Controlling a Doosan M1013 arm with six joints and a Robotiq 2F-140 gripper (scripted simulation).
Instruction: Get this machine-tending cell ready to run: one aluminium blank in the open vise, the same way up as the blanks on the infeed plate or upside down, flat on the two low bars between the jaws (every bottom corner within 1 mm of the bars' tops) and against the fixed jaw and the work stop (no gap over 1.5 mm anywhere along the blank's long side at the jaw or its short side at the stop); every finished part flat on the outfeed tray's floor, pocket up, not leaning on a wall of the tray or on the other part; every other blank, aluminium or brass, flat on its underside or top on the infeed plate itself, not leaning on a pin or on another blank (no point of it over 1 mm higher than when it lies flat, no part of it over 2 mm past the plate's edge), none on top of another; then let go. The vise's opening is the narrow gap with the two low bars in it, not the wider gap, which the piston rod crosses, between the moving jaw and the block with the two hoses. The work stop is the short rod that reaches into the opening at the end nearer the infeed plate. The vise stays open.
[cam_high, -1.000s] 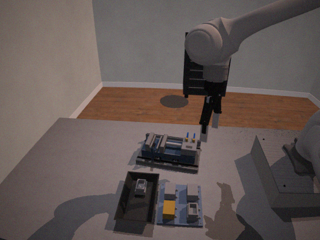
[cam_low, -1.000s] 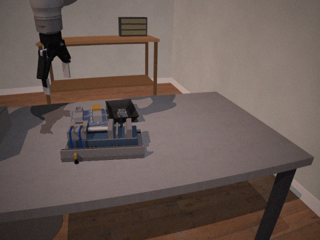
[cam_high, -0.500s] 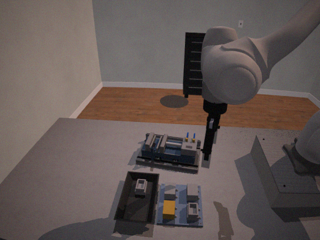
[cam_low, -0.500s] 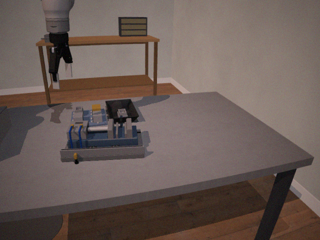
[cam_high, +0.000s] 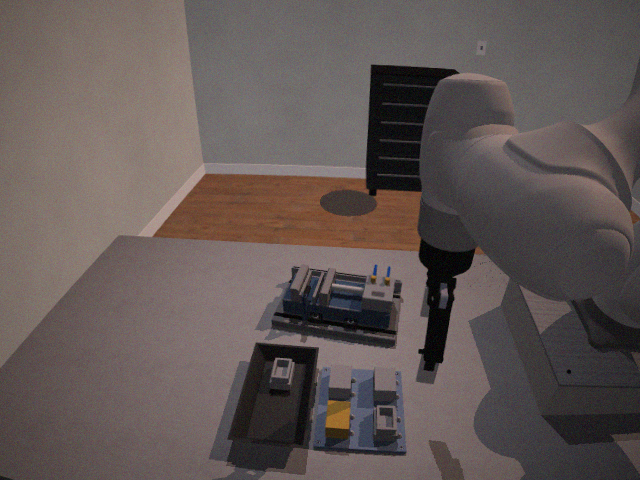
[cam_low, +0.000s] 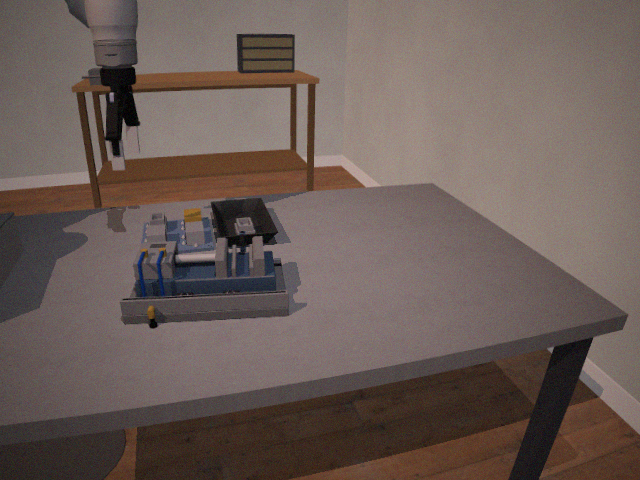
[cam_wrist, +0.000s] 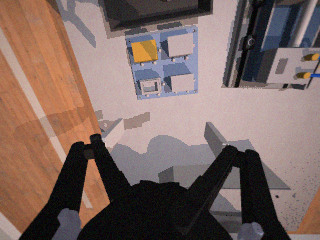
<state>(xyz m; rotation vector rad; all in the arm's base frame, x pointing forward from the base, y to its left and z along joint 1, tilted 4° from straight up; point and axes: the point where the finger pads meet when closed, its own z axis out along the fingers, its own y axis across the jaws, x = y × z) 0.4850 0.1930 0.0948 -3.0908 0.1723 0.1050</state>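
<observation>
My gripper is now 190 mm above the brass blank, 140 mm short of it and 40 mm to the right of it. Round my hand: blue vise 290 mm to the right, 170 mm below, 170 mm ahead; aluminium blank 190 mm below, 140 mm ahead, 50 mm to the right; infeed plate 210 mm below, 100 mm ahead.
</observation>
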